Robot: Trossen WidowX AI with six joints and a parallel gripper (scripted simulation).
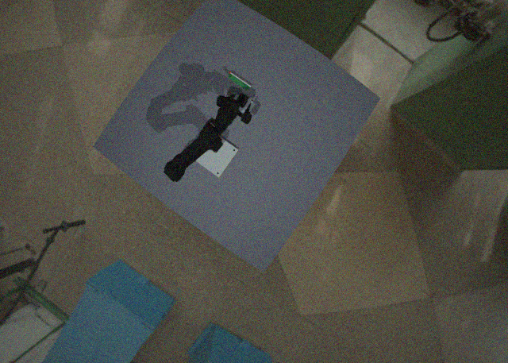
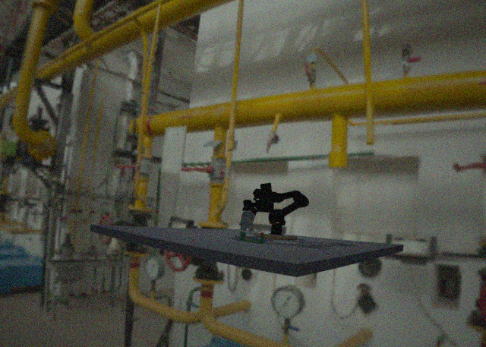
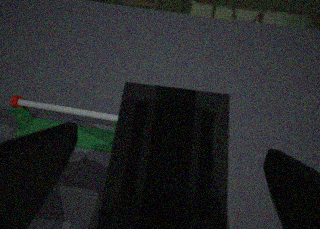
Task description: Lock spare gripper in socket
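Right now my gripper tip is 3 cm above the spare gripper and 1 cm short of it. Also, from my gripper tip: green mount (13 cm to the left, 13 cm below, 11 cm ahead).
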